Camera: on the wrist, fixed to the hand. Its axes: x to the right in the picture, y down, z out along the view.
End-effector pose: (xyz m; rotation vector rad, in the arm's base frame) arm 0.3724 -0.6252 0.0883 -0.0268 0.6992 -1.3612
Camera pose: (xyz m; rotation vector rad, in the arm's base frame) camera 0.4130 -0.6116 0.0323 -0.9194 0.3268 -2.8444
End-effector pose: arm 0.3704 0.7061 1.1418 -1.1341 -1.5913 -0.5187
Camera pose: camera 0.4396 0.7155 1.1520 0.4470 -2.5133 -1.3723
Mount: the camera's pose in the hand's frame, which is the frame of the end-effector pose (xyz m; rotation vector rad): 0.0142 0.0619 -0.0307 0.0286 -0.2697 -1.6567
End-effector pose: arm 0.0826 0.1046 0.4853 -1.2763 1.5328 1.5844
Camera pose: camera 0.0288 0.0618 0.5011 -1.4833 0.0110 0.5158
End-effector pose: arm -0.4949 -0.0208 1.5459 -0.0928 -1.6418 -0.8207
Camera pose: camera -0.4428 0.0030 1.5871 1.3924 -1.7581 -2.0246
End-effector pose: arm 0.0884 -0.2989 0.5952 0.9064 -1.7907 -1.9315
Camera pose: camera 0.0882 -0.3396 0.6528 -1.4733 0.5341 1.5149
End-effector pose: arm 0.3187 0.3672 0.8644 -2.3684 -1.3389 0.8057
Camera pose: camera 0.3854 0.3476 0.8526 -0.4682 -2.5221 0.4892
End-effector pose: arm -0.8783 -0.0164 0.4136 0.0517 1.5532 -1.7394
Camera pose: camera -0.8671 0.0062 0.3477 1.4593 -1.0472 2.1541
